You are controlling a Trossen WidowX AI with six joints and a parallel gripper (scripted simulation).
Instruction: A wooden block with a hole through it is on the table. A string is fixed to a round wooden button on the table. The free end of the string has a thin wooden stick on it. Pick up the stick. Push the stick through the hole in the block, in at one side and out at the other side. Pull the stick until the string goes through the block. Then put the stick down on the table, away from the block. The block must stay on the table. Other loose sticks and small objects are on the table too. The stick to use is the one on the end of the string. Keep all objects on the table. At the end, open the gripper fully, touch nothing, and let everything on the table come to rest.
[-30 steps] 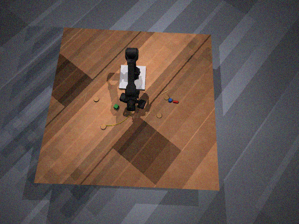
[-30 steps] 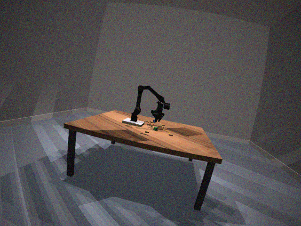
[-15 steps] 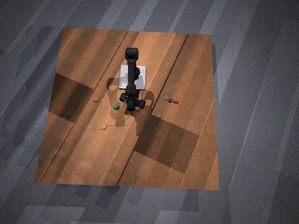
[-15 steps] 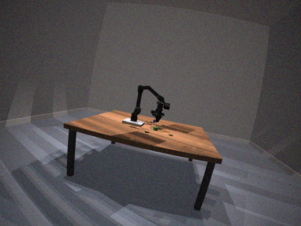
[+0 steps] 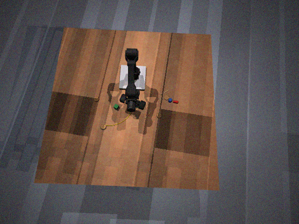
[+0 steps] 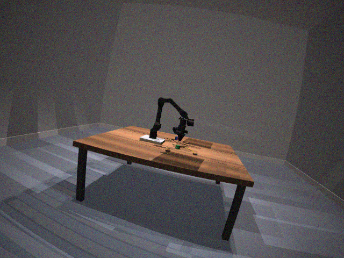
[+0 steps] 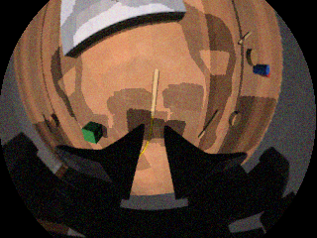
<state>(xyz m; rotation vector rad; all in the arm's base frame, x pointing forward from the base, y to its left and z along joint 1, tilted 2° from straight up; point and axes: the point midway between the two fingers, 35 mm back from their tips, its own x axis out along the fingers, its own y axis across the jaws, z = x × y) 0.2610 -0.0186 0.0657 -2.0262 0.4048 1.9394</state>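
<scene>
Now: gripper tip 20 mm past the thin wooden stick, 10 mm to the right of it and 40 mm above it. The rest, counted from my gripper tip: green block: 10 mm behind, 130 mm to the right, 30 mm below; round wooden button: 140 mm ahead, 240 mm to the right, 40 mm below; blue piece: 40 mm behind, 290 mm to the left, 30 mm below.
</scene>
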